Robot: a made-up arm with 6 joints.
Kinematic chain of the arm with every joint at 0, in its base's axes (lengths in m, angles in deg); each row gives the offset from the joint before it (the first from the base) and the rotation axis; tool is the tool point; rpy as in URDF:
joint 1: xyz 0 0 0.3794 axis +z
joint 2: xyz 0 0 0 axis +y
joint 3: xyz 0.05 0 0.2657 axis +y
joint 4: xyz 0.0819 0 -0.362 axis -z
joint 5: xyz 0 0 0 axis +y
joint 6: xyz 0.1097 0 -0.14 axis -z
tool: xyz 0 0 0 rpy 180 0 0
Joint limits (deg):
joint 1: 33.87..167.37
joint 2: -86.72..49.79
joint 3: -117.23..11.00
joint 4: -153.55..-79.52
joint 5: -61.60..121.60
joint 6: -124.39..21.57
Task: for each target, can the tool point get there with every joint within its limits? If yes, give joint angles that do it. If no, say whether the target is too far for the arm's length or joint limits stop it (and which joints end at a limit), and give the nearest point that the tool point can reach.
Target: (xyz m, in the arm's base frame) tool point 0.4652 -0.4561 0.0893
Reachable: no: joint limits stop it (at a limit: joint 2, joint 3, joint 4) | nearest point 0.1508 -0.1479 0.2144 | short by 0.458 m
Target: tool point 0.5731 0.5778 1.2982
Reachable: no: too far | nearest point 0.3640 0.3670 0.9630 | short by 0.448 m
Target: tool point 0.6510 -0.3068 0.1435
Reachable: no: joint limits stop it (at a limit: joint 1, joint 2, joint 5) | nearest point 0.4047 0.0588 0.1455 | short by 0.441 m
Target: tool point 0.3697 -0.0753 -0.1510
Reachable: no: joint limits stop it (at a limit: joint 1, joint 2) | nearest point 0.2809 0.0439 0.0109 | short by 0.220 m
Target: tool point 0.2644 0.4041 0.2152
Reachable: yes | joints 45.61 26.83 -66.07 -131.18 -6.39 -40.71
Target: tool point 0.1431 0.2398 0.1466
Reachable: yes | joints 81.54 12.58 -10.62 -129.00 88.30 -98.28
